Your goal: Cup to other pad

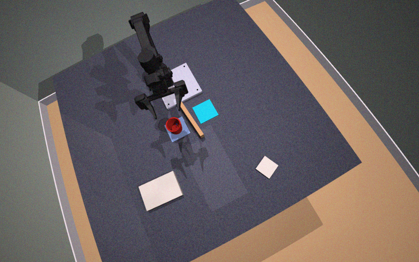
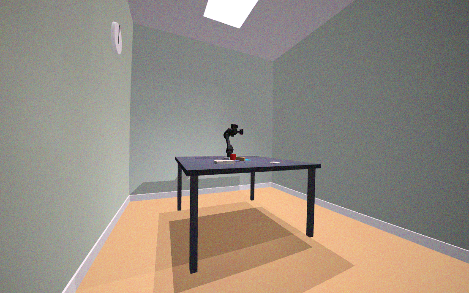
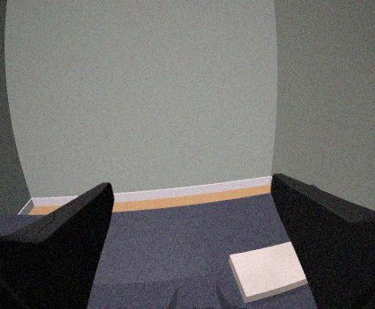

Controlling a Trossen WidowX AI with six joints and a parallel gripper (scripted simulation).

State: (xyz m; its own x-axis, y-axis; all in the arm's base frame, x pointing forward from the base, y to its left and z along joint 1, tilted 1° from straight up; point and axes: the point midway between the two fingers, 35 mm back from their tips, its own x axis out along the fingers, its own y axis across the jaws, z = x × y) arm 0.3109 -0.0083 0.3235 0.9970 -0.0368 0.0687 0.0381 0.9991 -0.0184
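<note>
Now: the cup 70 mm behind my gripper tip, 30 mm to the right of it and 300 mm below it. From my gripper tip the other things lie so: wooden bar 90 mm behind, 60 mm to the left, 330 mm below; then light blue pad 70 mm behind, 20 mm to the right, 350 mm below; then cyan pad 110 mm behind, 140 mm to the left, 350 mm below.
</note>
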